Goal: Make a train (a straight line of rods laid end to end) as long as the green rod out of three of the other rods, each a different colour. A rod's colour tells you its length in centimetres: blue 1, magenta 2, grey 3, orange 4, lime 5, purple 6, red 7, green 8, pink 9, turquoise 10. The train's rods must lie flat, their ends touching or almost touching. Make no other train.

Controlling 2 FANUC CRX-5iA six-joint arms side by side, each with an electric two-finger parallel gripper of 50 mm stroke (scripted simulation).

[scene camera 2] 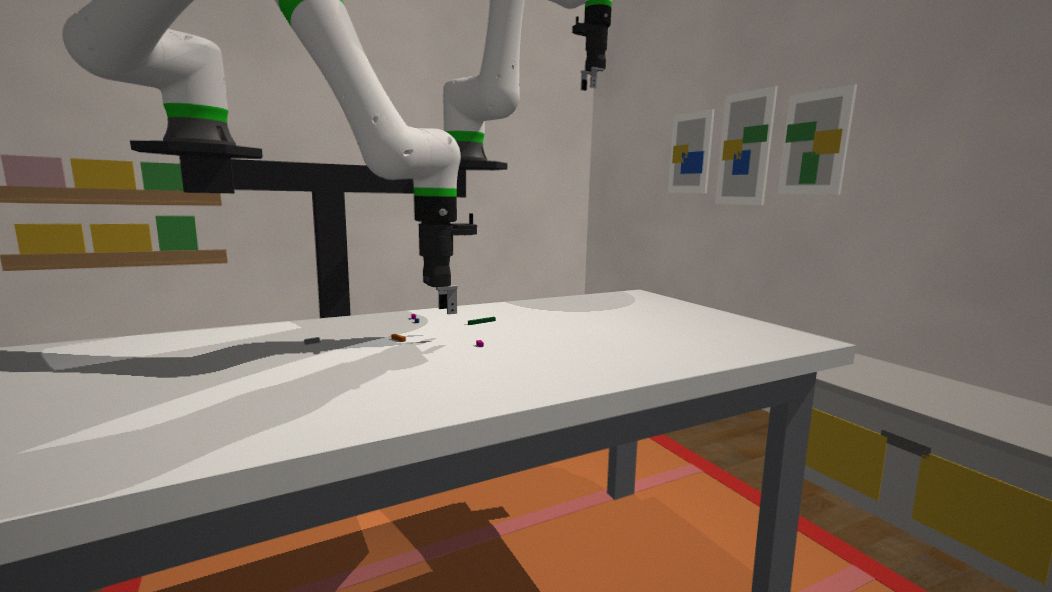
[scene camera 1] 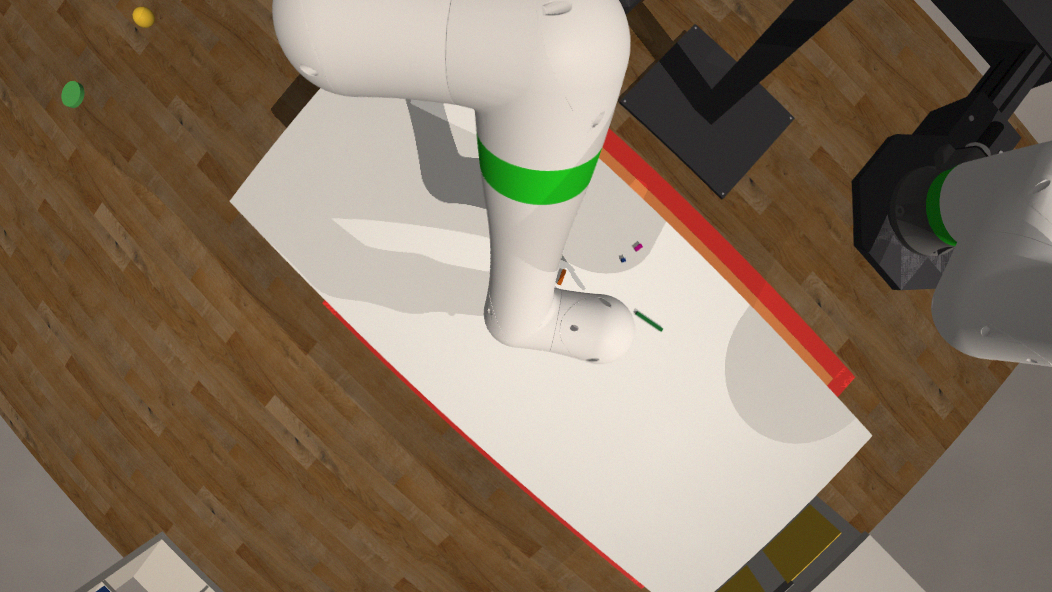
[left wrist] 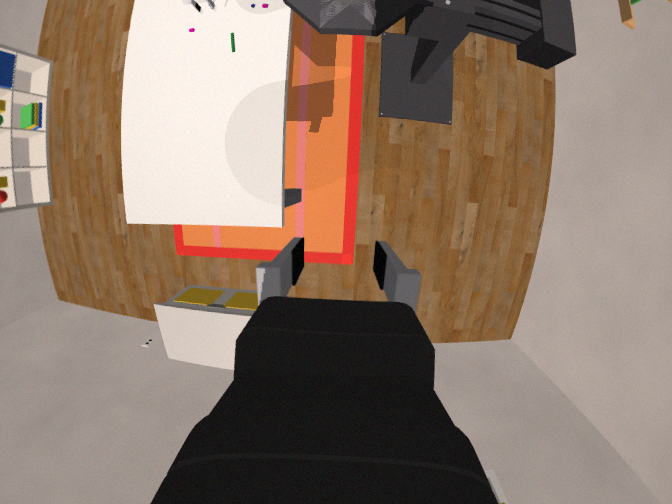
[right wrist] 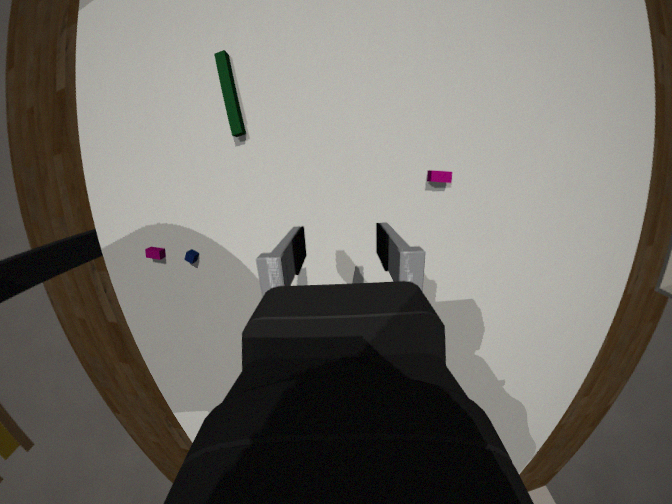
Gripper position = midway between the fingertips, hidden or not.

In view: my left gripper (scene camera 2: 588, 88), my right gripper (scene camera 2: 447, 311) and a green rod (right wrist: 226, 78).
My left gripper is seen too in the left wrist view (left wrist: 339, 253). My right gripper also shows in the right wrist view (right wrist: 340, 239).
